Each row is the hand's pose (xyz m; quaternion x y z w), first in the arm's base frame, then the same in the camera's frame.
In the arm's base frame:
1: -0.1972 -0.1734 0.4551 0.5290 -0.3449 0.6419 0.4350
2: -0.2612 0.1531 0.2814 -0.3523 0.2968 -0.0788 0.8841
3: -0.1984 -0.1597 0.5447 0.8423 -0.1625 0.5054 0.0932
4: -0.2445 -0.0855 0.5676 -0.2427 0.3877 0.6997 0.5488
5: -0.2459 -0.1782 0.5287 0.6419 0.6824 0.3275 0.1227
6: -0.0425 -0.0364 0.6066 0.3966 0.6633 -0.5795 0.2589
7: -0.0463 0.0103 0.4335 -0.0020 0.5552 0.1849 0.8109
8: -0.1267 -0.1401 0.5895 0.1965 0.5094 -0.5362 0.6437
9: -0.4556 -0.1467 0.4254 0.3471 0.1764 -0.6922 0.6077
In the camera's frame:
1: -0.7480 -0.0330 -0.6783 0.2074 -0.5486 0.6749 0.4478
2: -0.5628 0.2562 -0.8298 -0.2633 0.0754 -0.3776 0.8845
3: -0.7934 -0.0038 -0.6054 0.5879 -0.3445 0.7126 0.1667
4: -0.8089 0.0851 -0.6078 -0.3731 0.2610 0.4466 0.7702
5: -0.8262 -0.0056 -0.6475 0.6357 0.4673 0.4566 0.4111
6: -0.6652 0.0606 -0.4546 0.6800 0.4349 -0.4881 0.3320
7: -0.5519 0.0730 -0.5930 0.0370 0.2703 -0.0167 0.9619
8: -0.7588 -0.0049 -0.5258 0.4380 0.2175 -0.5872 0.6450
9: -0.9064 0.0833 -0.8507 0.5559 -0.1164 -0.6686 0.4800

